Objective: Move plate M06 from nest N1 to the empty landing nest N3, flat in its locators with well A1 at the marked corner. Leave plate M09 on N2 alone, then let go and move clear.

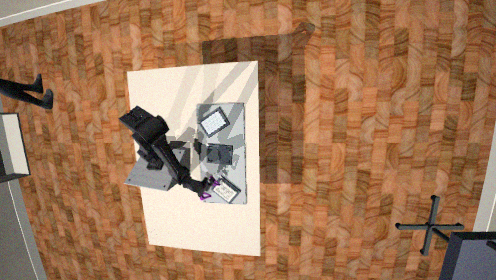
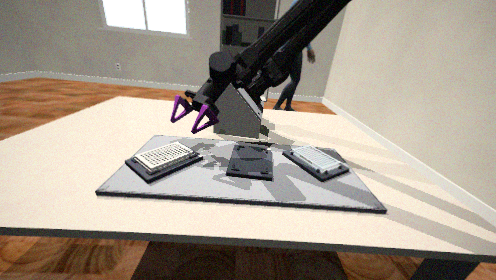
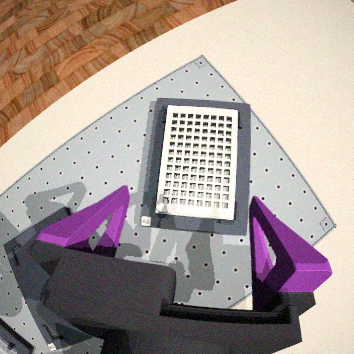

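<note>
A white plate with open square wells (image 1: 226,190) (image 2: 165,156) (image 3: 200,160) sits on a dark nest (image 2: 149,177) (image 3: 243,165) at one end of the board. The nest's corner has a small white tag (image 3: 145,221). Whether the plate is fully seated is unclear. My gripper (image 1: 210,188) (image 2: 183,127) (image 3: 188,196) is open and empty above and behind that plate, its fingers wide of both sides. The middle nest (image 1: 220,154) (image 2: 250,162) bears no plate. A pale bluish plate (image 1: 214,122) (image 2: 317,159) sits on the far nest. Plate and nest numbers are not legible.
The grey perforated board (image 2: 200,192) (image 3: 280,165) carries the three nests on the cream table (image 1: 200,230) (image 2: 55,200). The grey angled arm mount (image 1: 155,175) (image 2: 235,117) stands behind the board. A person's legs (image 1: 30,92) (image 2: 291,82) show beyond the table.
</note>
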